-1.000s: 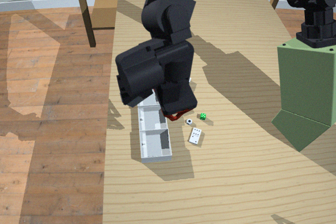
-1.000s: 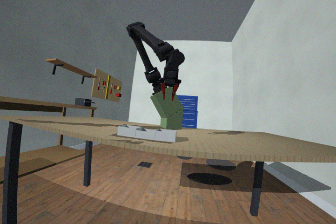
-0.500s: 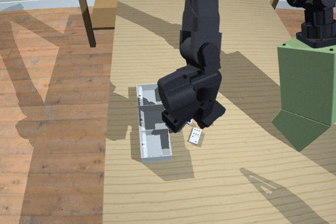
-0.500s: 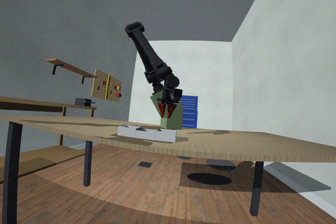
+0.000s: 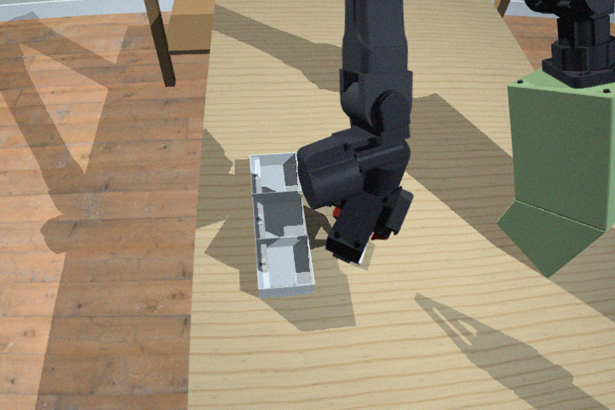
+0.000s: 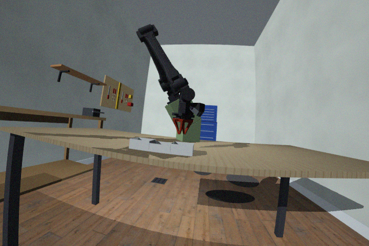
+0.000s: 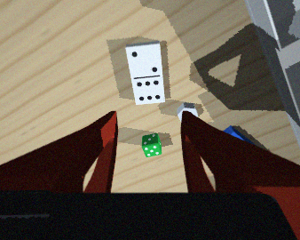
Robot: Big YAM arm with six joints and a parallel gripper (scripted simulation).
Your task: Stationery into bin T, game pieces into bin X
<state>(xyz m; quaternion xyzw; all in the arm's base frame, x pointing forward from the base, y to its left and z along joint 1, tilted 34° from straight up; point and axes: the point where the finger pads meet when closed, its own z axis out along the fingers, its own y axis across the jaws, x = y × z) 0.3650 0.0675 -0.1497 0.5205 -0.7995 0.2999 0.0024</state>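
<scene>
The white domino lies 70 mm below my hand. From my hand the other things lie so: hex nut: 70 mm below, 50 mm to the right, 10 mm ahead; flat blue block: 120 mm to the right, 70 mm below, 30 mm ahead; green die: 70 mm to the right, 70 mm below, 30 mm behind.
</scene>
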